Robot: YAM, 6 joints.
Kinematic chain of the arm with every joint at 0, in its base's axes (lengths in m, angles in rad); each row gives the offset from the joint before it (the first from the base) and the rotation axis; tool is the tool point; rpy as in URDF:
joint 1: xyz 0 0 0.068 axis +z
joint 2: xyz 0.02 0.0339 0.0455 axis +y
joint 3: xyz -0.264 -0.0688 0 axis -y
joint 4: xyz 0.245 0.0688 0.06 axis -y
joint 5: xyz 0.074 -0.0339 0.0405 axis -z
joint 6: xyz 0.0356 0 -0.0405 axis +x
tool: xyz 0 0 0 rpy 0 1.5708 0
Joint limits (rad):
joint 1: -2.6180..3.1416
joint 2: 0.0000..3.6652
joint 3: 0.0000..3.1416
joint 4: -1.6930..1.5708
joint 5: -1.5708..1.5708
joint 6: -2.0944..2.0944
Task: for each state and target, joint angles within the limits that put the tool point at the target. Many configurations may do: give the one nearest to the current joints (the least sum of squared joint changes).
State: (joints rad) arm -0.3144 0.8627 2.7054 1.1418 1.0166 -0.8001
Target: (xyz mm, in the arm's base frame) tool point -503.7 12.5 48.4
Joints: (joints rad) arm -0.0955 0.1356 3.1416 1.5708 1.5385 -0.8001
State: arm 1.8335 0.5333 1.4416 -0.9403 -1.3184 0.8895
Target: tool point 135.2 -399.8 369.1
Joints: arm 1.9784 0.0005 2.1492 -0.6673 -1.3048 0.8895
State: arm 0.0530 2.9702 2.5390 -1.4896 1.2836 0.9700
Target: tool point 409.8 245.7 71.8
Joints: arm 0.6109 2.8306 2.3971 -1.6561 1.2501 0.9700
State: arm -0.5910 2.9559 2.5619 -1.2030 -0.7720 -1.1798
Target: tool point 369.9 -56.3 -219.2
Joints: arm -0.2175 3.4063 2.3118 -1.2170 -0.7732 -1.1798
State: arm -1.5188 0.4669 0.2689 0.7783 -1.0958 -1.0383
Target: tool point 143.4 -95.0 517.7
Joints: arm -0.7603 1.0352 1.2039 0.8015 -1.0016 -1.0383
